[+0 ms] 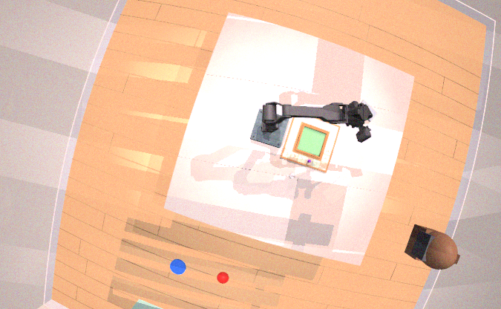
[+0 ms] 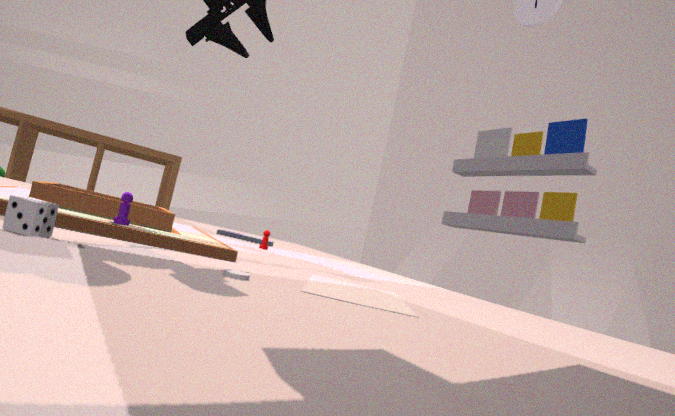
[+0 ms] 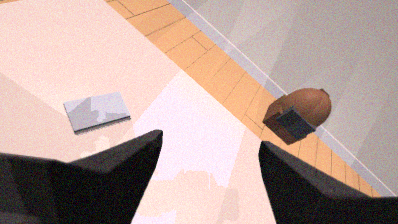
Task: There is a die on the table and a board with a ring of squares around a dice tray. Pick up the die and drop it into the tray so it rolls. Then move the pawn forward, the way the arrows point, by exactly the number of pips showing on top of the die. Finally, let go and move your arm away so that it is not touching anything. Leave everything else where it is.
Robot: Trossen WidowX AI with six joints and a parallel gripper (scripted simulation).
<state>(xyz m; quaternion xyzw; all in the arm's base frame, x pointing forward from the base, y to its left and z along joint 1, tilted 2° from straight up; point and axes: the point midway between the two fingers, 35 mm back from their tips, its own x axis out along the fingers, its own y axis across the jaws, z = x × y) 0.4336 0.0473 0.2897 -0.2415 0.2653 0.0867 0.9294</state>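
Now: the white die 27 cm behind my gripper tip, 30 cm to the right of it and 33 cm below it. From my gripper tip the other things lie so: green dice tray: 19 cm behind, 9 cm to the right, 34 cm below; flat grey card: 14 cm ahead, 16 cm to the left, 34 cm below; red pawn: 10 cm ahead, 33 cm below.
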